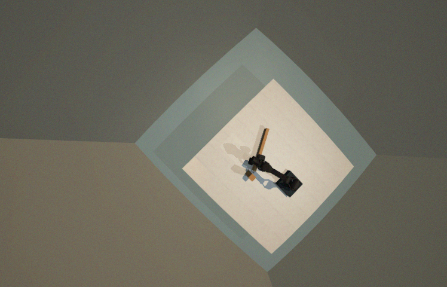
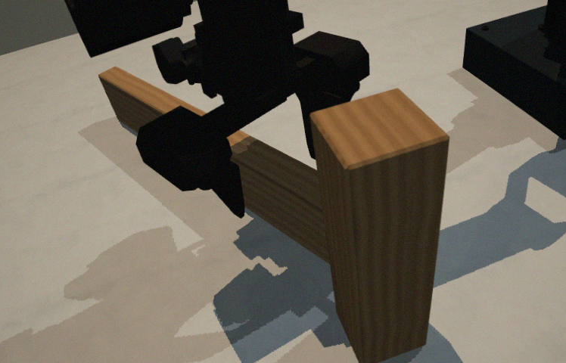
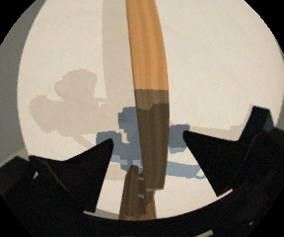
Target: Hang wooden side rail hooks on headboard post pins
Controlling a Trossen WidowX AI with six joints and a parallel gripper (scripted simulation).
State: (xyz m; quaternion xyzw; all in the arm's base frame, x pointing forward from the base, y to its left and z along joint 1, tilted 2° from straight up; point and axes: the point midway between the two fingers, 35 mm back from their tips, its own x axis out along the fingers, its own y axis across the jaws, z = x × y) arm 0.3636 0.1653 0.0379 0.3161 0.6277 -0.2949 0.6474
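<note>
The wooden headboard post lies 6 cm behind my gripper tip, 12 cm to the left of it and 3 cm above it.
</note>
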